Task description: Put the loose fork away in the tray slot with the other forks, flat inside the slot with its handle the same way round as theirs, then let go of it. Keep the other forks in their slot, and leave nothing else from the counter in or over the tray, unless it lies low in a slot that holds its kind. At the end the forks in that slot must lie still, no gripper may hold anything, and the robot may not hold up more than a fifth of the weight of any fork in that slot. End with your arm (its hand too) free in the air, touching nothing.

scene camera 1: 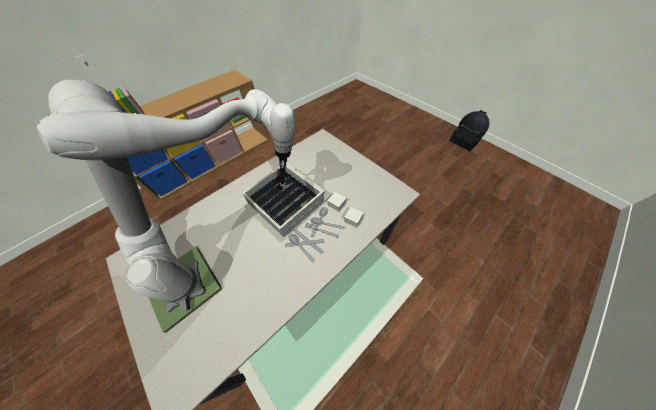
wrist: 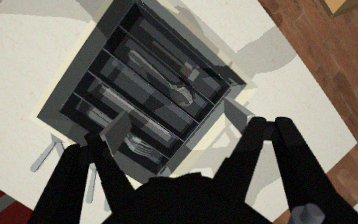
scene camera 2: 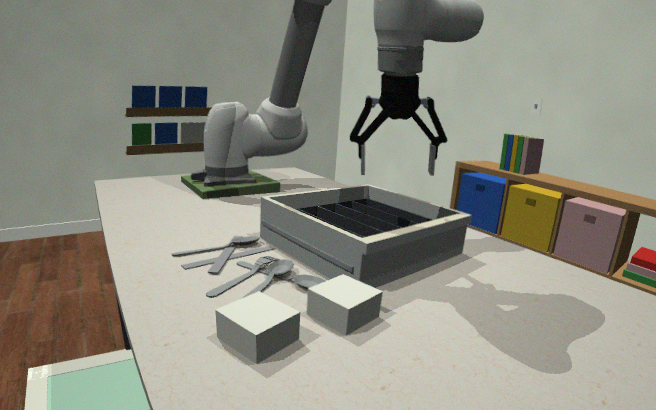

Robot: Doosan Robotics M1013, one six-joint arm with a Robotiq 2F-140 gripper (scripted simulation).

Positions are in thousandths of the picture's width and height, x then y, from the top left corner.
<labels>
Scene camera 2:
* my gripper: 606,423
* grey cutlery tray: 539,528
</labels>
